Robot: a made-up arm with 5 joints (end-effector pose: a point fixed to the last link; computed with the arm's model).
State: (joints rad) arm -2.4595 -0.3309 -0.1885 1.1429 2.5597
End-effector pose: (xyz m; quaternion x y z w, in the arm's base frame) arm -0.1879 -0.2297 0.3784 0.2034 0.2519 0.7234 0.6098
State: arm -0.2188 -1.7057 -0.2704 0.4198 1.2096
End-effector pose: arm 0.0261 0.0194 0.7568 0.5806 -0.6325 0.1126 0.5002
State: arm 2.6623 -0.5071 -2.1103 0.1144 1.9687
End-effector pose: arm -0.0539 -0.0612 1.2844 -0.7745 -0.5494 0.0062 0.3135
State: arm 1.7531 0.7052 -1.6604 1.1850 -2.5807
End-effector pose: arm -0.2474 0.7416 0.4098 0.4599 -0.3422 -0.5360 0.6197
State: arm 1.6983 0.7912 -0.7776 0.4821 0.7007
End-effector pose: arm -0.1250 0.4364 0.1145 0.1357 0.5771 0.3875 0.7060
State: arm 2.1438 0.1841 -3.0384 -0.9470 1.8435
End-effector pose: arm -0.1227 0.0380 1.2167 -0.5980 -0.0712 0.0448 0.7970
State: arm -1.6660 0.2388 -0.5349 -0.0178 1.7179
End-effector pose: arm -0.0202 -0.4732 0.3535 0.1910 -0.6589 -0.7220 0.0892
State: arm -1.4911 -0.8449 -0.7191 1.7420 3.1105
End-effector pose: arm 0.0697 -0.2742 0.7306 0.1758 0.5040 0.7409 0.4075
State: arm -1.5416 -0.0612 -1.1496 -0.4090 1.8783
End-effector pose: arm 0.0421 -0.5492 0.8028 0.1330 -0.9645 -0.1632 0.1593
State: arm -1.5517 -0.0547 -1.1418 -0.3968 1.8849
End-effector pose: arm 0.0369 -0.5532 0.7949 0.1308 -0.9634 -0.1765 0.1538
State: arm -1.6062 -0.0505 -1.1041 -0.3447 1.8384
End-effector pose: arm 0.0063 -0.5604 0.7716 0.1081 -0.9534 -0.2287 0.1647
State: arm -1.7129 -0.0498 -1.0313 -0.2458 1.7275
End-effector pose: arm -0.0546 -0.5635 0.7298 0.0694 -0.9238 -0.3259 0.1884
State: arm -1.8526 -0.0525 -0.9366 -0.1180 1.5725
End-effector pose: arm -0.1326 -0.5506 0.6763 0.0369 -0.8691 -0.4470 0.2087
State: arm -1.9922 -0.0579 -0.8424 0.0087 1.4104
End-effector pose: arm -0.2045 -0.5205 0.6240 0.0283 -0.8016 -0.5574 0.2145
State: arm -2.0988 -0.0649 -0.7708 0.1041 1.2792
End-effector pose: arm -0.2528 -0.4873 0.5859 0.0384 -0.7454 -0.6311 0.2112
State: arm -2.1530 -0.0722 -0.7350 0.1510 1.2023
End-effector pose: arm -0.2746 -0.4674 0.5690 0.0491 -0.7160 -0.6635 0.2116
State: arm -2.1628 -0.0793 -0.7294 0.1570 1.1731
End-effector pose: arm -0.2782 -0.4631 0.5697 0.0512 -0.7098 -0.6672 0.2201
